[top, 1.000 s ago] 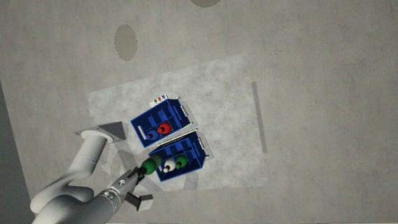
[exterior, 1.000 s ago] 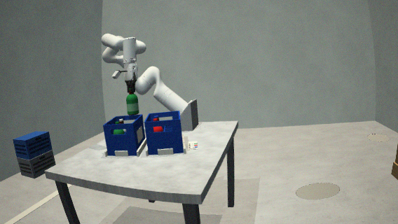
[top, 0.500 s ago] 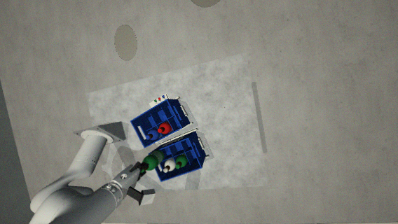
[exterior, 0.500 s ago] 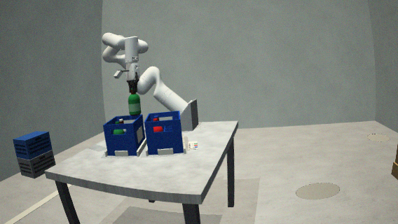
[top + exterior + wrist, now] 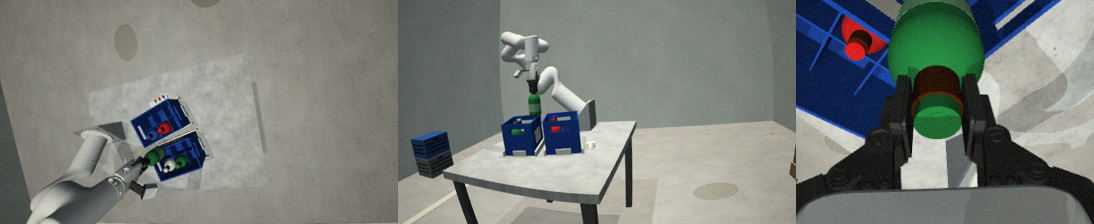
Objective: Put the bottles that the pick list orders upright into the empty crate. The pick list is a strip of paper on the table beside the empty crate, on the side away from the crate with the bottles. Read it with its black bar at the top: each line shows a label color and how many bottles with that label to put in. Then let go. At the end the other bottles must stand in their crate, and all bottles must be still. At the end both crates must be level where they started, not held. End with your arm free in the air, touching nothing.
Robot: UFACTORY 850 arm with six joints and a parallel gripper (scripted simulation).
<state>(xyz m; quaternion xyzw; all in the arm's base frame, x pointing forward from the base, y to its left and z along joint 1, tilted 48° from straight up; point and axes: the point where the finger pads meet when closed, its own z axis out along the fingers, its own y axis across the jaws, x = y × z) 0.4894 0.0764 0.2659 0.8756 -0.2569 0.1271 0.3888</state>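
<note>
My gripper is now 7 cm above the green-label bottle. Also, from my hand: red-label bottle: 1 cm ahead, 12 cm to the left, 25 cm below; then white-label bottle: 1 cm behind, 13 cm to the right, 25 cm below; then blue-label bottle: 8 cm behind, 9 cm to the left, 25 cm below.
</note>
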